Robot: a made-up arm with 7 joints. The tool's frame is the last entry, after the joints.
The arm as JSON. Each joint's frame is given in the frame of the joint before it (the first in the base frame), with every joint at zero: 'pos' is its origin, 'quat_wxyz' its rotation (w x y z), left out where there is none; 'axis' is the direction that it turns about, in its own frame. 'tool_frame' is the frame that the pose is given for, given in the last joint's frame.
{
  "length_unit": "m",
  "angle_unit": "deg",
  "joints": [
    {
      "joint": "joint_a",
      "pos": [
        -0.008,
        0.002,
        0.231
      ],
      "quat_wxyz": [
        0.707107,
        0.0,
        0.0,
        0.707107
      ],
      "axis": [
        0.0,
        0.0,
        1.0
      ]
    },
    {
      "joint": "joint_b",
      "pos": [
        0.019,
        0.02,
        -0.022
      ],
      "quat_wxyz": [
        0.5,
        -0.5,
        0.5,
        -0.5
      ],
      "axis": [
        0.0,
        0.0,
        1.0
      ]
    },
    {
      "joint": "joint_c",
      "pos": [
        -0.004,
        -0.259,
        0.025
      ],
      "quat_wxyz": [
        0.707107,
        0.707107,
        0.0,
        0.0
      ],
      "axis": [
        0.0,
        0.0,
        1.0
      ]
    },
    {
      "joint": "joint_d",
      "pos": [
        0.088,
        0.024,
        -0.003
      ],
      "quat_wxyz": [
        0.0,
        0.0,
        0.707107,
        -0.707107
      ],
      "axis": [
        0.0,
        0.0,
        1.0
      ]
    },
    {
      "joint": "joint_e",
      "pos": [
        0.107,
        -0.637,
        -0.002
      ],
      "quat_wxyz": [
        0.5,
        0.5,
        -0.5,
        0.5
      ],
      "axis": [
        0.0,
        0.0,
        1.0
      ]
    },
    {
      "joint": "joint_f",
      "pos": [
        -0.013,
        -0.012,
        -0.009
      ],
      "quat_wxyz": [
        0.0,
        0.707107,
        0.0,
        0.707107
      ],
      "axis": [
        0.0,
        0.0,
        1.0
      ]
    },
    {
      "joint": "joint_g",
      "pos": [
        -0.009,
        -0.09,
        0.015
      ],
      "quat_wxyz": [
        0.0,
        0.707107,
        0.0,
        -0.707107
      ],
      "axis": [
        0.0,
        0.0,
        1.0
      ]
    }
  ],
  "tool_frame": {
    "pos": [
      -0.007,
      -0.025,
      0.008
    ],
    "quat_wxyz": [
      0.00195,
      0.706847,
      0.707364,
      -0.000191
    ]
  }
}
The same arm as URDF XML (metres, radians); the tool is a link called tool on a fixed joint. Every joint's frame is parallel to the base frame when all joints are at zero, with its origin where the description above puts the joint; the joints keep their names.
<robot name="arm">
<link name="base"/>
<link name="link1"/>
<link name="link2"/>
<link name="link3"/>
<link name="link4"/>
<link name="link5"/>
<link name="link6"/>
<link name="link7"/>
<link name="tool"/>
<joint name="joint_a" type="continuous"><parent link="base"/><child link="link1"/><origin xyz="-0.0080 0.0020 0.2310" rpy="0.0000 0.0000 0.0000"/><axis xyz="0 0 1"/></joint>
<joint name="joint_b" type="continuous"><parent link="link1"/><child link="link2"/><origin xyz="-0.0200 0.0190 -0.0220" rpy="0.0000 0.0000 0.0000"/><axis xyz="0 1 0"/></joint>
<joint name="joint_c" type="continuous"><parent link="link2"/><child link="link3"/><origin xyz="-0.0040 0.0250 0.2590" rpy="0.0000 0.0000 0.0000"/><axis xyz="0 0 1"/></joint>
<joint name="joint_d" type="continuous"><parent link="link3"/><child link="link4"/><origin xyz="0.0880 0.0240 -0.0030" rpy="0.0000 0.0000 0.0000"/><axis xyz="0 -1 0"/></joint>
<joint name="joint_e" type="continuous"><parent link="link4"/><child link="link5"/><origin xyz="-0.1070 0.0020 0.6370" rpy="0.0000 0.0000 0.0000"/><axis xyz="0 0 1"/></joint>
<joint name="joint_f" type="continuous"><parent link="link5"/><child link="link6"/><origin xyz="-0.0120 0.0130 -0.0090" rpy="0.0000 0.0000 0.0000"/><axis xyz="0 -1 0"/></joint>
<joint name="joint_g" type="continuous"><parent link="link6"/><child link="link7"/><origin xyz="0.0900 -0.0150 -0.0090" rpy="0.0000 0.0000 0.0000"/><axis xyz="0 0 -1"/></joint>
<joint name="tool_joint" type="fixed"><parent link="link7"/><child link="tool"/><origin xyz="-0.0250 -0.0070 -0.0080" rpy="-0.0025 -0.0030 -0.0007"/></joint>
</robot>

